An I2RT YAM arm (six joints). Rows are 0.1 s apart.
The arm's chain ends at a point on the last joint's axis. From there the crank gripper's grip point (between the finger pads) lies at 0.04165 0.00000 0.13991 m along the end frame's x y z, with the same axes.
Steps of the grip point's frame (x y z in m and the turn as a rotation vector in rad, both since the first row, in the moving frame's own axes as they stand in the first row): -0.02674, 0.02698, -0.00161, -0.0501, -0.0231, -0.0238; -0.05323, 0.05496, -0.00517, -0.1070, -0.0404, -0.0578; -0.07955, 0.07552, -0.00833, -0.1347, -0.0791, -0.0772; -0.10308, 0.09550, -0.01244, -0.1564, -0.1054, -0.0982; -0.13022, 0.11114, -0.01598, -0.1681, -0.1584, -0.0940; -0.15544, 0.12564, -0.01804, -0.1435, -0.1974, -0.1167
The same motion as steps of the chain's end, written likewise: -0.02357, 0.02090, -0.00238, -0.0501, -0.0231, -0.0238; -0.04792, 0.04218, -0.00606, -0.1070, -0.0404, -0.0578; -0.06901, 0.05932, -0.01012, -0.1347, -0.0791, -0.0772; -0.08908, 0.07678, -0.01464, -0.1564, -0.1054, -0.0982; -0.10868, 0.09015, -0.01912, -0.1681, -0.1584, -0.0940; -0.12823, 0.10842, -0.02237, -0.1435, -0.1974, -0.1167
